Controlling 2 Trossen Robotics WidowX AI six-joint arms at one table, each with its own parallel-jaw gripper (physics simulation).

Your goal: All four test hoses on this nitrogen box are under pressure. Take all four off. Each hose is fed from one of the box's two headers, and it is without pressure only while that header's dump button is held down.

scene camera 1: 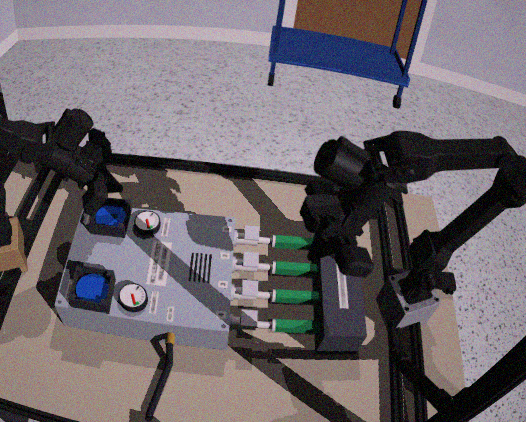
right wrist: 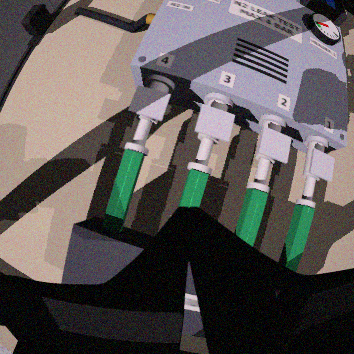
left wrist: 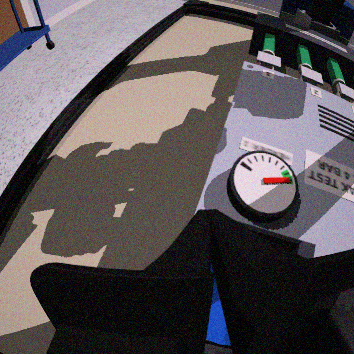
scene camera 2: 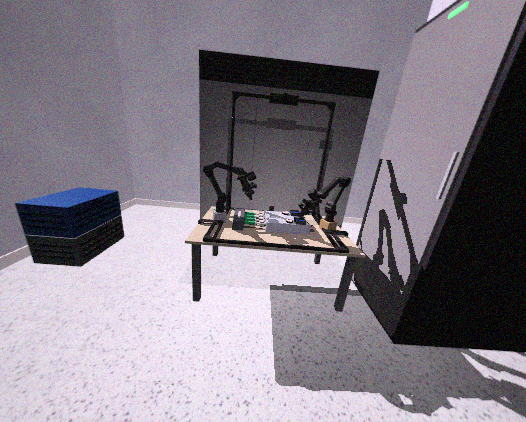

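Pixels of known places: left gripper, between the fingertips: (scene camera 1: 122, 189) (right wrist: 353, 0) (left wrist: 206, 218) (scene camera 2: 298, 216); right gripper, between the fingertips: (scene camera 1: 309, 259) (right wrist: 186, 216) (scene camera 2: 251, 199); left arm's base, origin of its link: (scene camera 2: 329, 220); right arm's base, origin of its link: (scene camera 1: 415, 289) (left wrist: 318, 18) (scene camera 2: 219, 211).
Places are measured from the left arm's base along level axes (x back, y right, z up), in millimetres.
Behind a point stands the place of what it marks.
Note:
The grey nitrogen box (scene camera 1: 175, 312) @(x -366, y 284, z -4 mm) (scene camera 2: 287, 227) @(x -401, y 26, z -34 mm) (right wrist: 200, 75) @(x -469, y 275, z -4 mm) has several green hoses attached at ports 1 to 4: hose 1 (scene camera 1: 290, 242) @(x -647, y 176, z -19 mm) (right wrist: 301, 227) @(x -645, y 170, z -19 mm), hose 2 (scene camera 1: 290, 268) @(x -619, y 239, z -19 mm) (right wrist: 252, 215) @(x -620, y 234, z -19 mm), hose 3 (scene camera 1: 295, 296) @(x -601, y 306, z -19 mm) (right wrist: 195, 187) @(x -584, y 292, z -19 mm) and hose 4 (scene camera 1: 295, 326) @(x -573, y 370, z -19 mm) (right wrist: 125, 182) @(x -572, y 362, z -19 mm). My left gripper (scene camera 1: 95, 204) (left wrist: 206, 218) @(x -325, y 5, z 60 mm) is shut and empty, close by the upper blue dump button (scene camera 1: 111, 216) @(x -291, y 29, z 13 mm) (left wrist: 218, 322) @(x -271, y 15, z 12 mm); contact cannot be told. The lower blue dump button (scene camera 1: 92, 287) @(x -217, y 201, z 12 mm) is apart from both grippers. My right gripper (right wrist: 186, 216) @(x -598, y 316, z 113 mm) is shut and empty, over the hoses' outer ends in its wrist view.
The upper gauge (scene camera 1: 147, 221) @(x -368, y 65, z 12 mm) (left wrist: 250, 190) @(x -360, y 47, z 11 mm) has its red needle at the green mark. A lower gauge (scene camera 1: 133, 296) @(x -295, y 240, z 12 mm) sits beside the lower button. A dark block (scene camera 1: 340, 325) @(x -648, y 407, z -4 mm) (right wrist: 95, 255) @(x -642, y 398, z -4 mm) stands at the hoses' outer ends. A black pipe (scene camera 1: 162, 382) @(x -299, y 393, z -70 mm) leaves the box's front side.

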